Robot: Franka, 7 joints.
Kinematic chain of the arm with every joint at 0, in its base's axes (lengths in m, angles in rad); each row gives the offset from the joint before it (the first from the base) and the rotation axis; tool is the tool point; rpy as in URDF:
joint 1: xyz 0 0 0.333 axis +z
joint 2: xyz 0 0 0 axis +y
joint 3: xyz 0 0 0.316 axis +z
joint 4: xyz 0.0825 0 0 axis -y
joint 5: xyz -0.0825 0 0.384 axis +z
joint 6: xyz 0 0 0 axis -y
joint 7: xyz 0.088 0 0 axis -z
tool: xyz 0 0 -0.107 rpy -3.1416 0 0
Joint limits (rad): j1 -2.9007..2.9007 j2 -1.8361..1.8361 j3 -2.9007..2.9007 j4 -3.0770..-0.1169 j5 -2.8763..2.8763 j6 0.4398..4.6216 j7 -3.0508..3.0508
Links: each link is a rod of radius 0.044 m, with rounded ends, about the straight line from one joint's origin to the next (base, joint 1, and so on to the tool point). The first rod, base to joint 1, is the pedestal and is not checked.
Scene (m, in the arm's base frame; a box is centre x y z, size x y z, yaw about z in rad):
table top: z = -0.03
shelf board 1: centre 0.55 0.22 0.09 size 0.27 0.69 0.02 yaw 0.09
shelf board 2: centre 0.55 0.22 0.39 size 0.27 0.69 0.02 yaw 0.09
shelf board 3: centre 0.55 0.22 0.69 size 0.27 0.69 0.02 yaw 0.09
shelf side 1: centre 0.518 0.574 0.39 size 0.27 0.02 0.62 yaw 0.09
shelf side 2: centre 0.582 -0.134 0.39 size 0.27 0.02 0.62 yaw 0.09
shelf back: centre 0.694 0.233 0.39 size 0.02 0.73 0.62 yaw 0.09
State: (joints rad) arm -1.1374 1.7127 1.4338 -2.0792 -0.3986 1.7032 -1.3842
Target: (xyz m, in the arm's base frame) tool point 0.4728 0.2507 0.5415
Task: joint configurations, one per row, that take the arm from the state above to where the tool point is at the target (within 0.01 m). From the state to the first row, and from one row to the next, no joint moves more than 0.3 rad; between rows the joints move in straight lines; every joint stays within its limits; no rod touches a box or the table.
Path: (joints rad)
1: -1.2785 1.7199 1.4253 -2.3286 -0.3785 1.5808 -1.4105
2: -1.4197 1.7270 1.4169 -2.5781 -0.3585 1.4583 -1.4368
3: -1.5608 1.7342 1.4084 -2.8276 -0.3384 1.3359 -1.4631
4: -1.7020 1.7413 1.3999 -3.0770 -0.3184 1.2135 -1.4894
5: -1.4568 1.6814 1.6553 -2.8391 -0.3006 1.3613 -1.4543
6: -1.2117 1.6215 1.9107 -2.6013 -0.2828 1.5092 -1.4193
7: -0.9665 1.5616 2.1660 -2.3634 -0.2651 1.6570 -1.3842
8: -0.9041 1.5147 2.0701 -2.1490 -0.3036 1.7678 -1.3842
9: -0.8417 1.4678 1.9741 -1.9346 -0.3421 1.8786 -1.3842

